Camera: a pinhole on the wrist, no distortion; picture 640 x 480 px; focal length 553.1 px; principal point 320.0 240.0 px. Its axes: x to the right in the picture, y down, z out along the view. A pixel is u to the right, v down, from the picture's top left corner.
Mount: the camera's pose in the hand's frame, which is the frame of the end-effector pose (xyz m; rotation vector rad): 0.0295 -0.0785 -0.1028 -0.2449 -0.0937 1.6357
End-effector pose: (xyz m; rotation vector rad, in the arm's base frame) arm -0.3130 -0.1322 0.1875 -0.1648 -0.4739 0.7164
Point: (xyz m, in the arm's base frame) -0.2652 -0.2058 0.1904
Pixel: 251.4 410.0
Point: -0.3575 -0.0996 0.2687
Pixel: 552.9 125.0
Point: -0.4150 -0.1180 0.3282
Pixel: 475.9 180.2
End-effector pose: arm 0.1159 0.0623 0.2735 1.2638 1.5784 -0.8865
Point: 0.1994 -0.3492 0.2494
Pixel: 347.4 275.4
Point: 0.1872 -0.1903 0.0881
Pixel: 383.7 33.2
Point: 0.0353 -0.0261 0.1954
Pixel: 196.4 61.5
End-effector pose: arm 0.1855 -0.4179 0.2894 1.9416 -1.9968 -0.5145
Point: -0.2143 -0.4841 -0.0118
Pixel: 554.3 41.9
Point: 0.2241 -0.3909 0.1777
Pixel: 256.3 284.0
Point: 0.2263 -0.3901 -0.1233
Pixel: 81.0 194.2
